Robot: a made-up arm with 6 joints.
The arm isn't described. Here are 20 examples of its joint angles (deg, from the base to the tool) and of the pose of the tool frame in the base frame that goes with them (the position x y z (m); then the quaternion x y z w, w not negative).
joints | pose
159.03 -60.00 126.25 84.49 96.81 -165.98 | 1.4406 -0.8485 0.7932 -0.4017 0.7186 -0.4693 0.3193
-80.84 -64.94 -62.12 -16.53 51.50 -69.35 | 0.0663 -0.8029 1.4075 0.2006 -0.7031 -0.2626 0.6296
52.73 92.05 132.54 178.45 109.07 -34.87 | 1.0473 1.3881 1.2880 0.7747 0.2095 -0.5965 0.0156
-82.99 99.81 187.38 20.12 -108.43 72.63 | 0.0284 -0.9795 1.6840 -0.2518 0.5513 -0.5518 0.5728
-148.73 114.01 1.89 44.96 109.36 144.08 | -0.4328 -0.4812 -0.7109 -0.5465 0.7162 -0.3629 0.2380
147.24 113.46 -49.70 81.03 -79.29 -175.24 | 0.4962 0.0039 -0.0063 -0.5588 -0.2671 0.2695 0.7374
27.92 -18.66 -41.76 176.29 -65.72 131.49 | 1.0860 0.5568 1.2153 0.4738 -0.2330 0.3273 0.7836
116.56 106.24 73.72 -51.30 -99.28 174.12 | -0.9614 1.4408 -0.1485 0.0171 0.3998 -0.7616 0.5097
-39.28 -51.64 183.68 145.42 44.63 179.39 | -0.9214 0.8979 0.0320 0.5340 0.8177 -0.2143 0.0167
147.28 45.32 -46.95 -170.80 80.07 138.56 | -0.3158 0.2553 -0.0220 -0.9098 0.2139 -0.0100 0.3555
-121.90 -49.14 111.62 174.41 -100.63 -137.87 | 0.8447 1.4078 1.1777 0.4927 0.5865 -0.3969 0.5058
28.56 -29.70 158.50 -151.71 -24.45 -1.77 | -1.4757 -0.7407 0.9009 0.2075 0.2876 -0.9149 0.1929
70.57 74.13 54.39 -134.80 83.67 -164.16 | 0.8204 1.7321 0.4202 -0.7587 0.3766 0.2184 0.4846
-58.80 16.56 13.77 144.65 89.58 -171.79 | 0.9092 -1.1886 1.2243 0.4799 0.4996 -0.1066 0.7133
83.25 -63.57 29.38 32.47 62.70 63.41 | -0.2423 -0.9110 2.3257 0.2537 -0.7914 -0.3949 0.3916
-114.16 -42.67 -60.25 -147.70 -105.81 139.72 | -0.1901 -0.7756 1.2271 -0.3944 -0.3907 -0.3315 0.7628
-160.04 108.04 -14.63 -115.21 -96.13 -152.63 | -0.2427 -0.3561 -0.6152 0.0640 0.0331 -0.7348 0.6744
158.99 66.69 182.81 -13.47 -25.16 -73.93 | -0.1152 0.0145 2.2851 -0.5729 -0.3512 -0.6178 0.4084
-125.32 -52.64 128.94 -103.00 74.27 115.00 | 0.7848 1.5619 1.0466 -0.4440 -0.8734 -0.1995 0.0182
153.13 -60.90 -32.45 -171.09 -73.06 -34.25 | -0.3884 0.1503 1.9992 0.1036 -0.6662 -0.0556 0.7364
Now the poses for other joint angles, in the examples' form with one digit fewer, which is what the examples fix.
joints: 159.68 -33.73 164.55 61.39 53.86 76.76
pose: 1.347 -0.710 0.659 0.273 0.146 -0.629 0.713
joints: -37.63 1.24 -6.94 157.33 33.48 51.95
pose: 1.241 -0.882 1.195 0.921 -0.112 -0.353 0.122
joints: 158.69 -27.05 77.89 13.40 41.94 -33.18
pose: 0.800 -0.358 2.615 -0.911 0.186 -0.334 0.154
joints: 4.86 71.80 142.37 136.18 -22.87 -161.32
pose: 1.071 0.015 2.363 0.263 -0.680 0.068 0.681
